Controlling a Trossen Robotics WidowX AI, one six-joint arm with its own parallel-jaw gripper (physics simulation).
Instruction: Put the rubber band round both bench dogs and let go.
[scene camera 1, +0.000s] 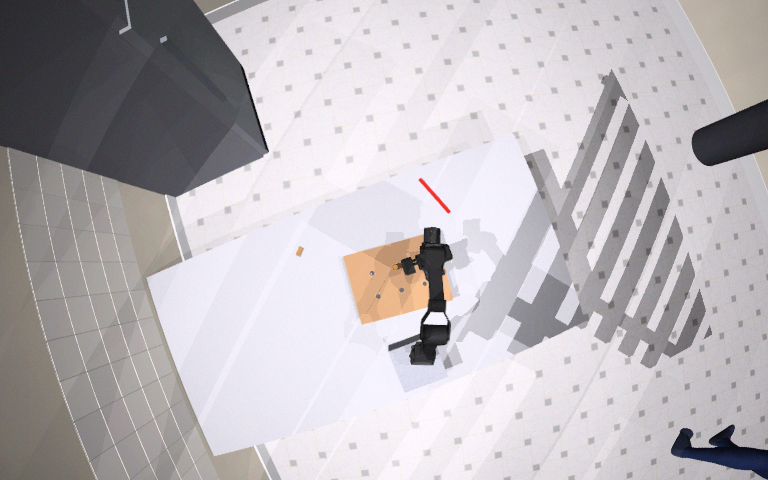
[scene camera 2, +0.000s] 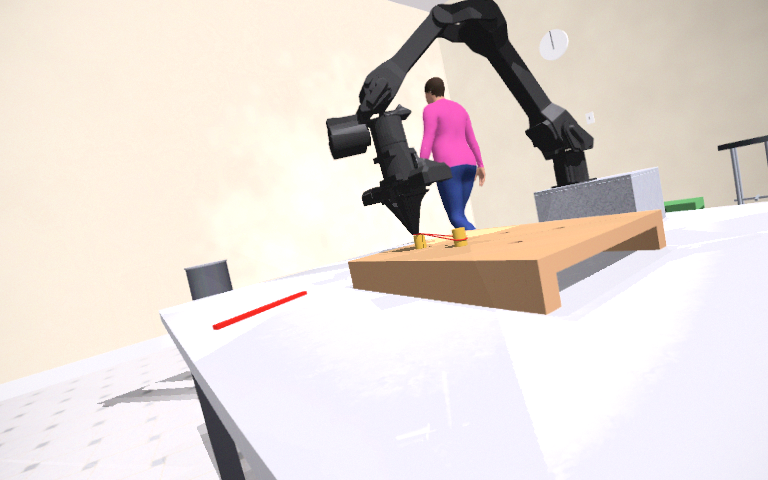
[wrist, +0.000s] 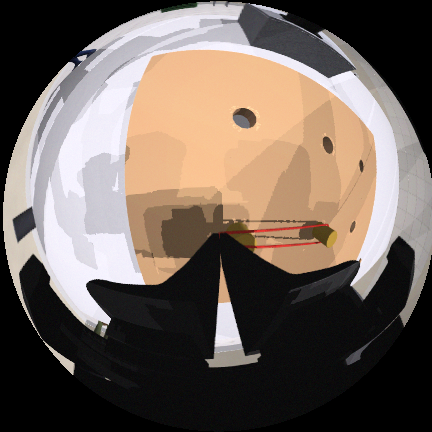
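Observation:
Through scene camera 1 I can see a wooden board (scene camera 1: 386, 281). Scene camera 2 gives me my gripper (scene camera 2: 415, 234). In the wrist view I find both, the board (wrist: 189, 171) and my gripper (wrist: 218, 238).

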